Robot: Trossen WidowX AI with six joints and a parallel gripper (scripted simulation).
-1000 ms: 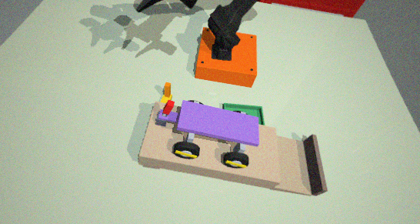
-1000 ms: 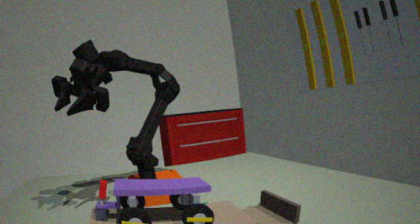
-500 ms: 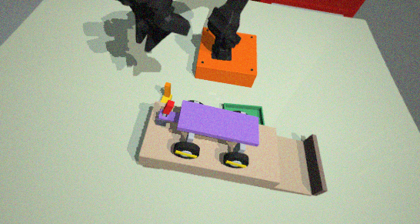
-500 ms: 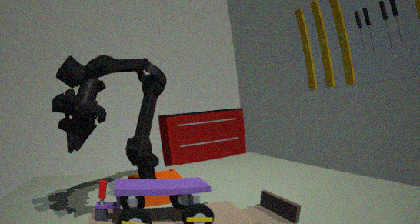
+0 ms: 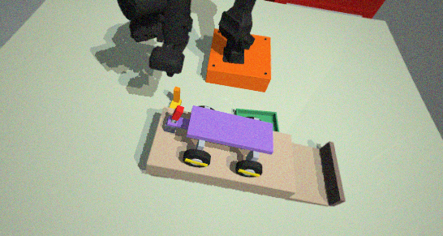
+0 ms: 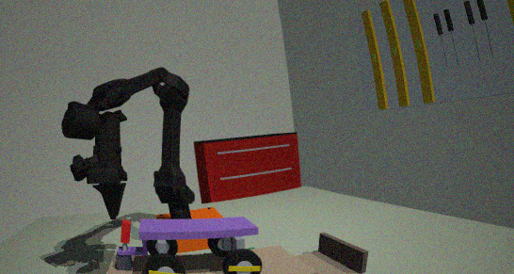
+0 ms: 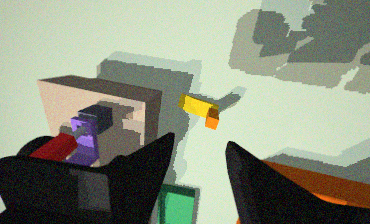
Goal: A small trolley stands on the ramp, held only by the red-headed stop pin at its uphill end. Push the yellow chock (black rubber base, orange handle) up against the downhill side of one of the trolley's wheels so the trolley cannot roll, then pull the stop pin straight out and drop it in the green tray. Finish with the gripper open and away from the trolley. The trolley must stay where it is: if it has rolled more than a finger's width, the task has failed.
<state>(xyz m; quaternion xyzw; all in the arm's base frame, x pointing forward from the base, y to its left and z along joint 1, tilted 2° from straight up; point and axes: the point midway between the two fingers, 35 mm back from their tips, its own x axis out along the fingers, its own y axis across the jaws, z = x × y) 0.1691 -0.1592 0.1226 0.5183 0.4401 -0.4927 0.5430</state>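
My gripper tip is now 10 mm short of the yellow chock, 10 mm to the right of it and 120 mm above it. Also, from my gripper tip: trolley (150 mm ahead, 140 mm to the left, 30 mm below); dark end wall (170 mm ahead, 420 mm to the left, 110 mm below); red-headed stop pin (130 mm ahead, 30 mm to the left, 10 mm below).
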